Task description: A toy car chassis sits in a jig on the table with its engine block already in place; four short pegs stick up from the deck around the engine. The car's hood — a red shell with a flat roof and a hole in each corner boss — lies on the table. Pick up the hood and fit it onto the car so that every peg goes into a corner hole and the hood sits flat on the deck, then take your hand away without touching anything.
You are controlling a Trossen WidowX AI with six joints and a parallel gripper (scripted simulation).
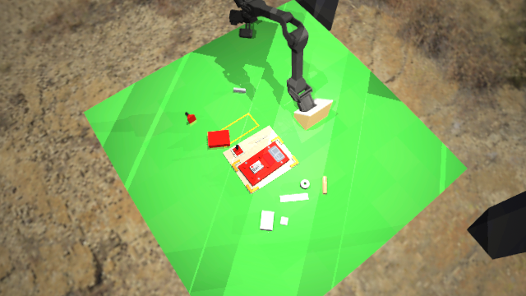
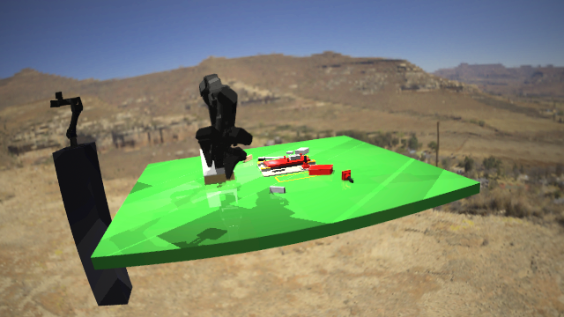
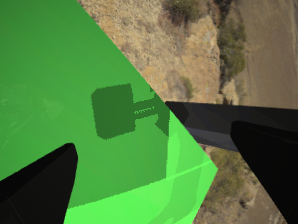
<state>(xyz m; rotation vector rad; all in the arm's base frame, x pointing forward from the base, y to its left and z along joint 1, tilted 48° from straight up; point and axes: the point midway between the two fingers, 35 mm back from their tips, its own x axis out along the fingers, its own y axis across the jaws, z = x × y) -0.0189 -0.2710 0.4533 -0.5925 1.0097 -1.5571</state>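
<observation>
Now: gripper tip 420 mm short of the red hood, 400 mm to the right of it and 140 mm above it. The rest, counted from my gripper tip: grey engine block 370 mm ahead, 620 mm to the left, 130 mm below; then wooden peg 180 mm ahead, 850 mm to the left, 150 mm below.
</observation>
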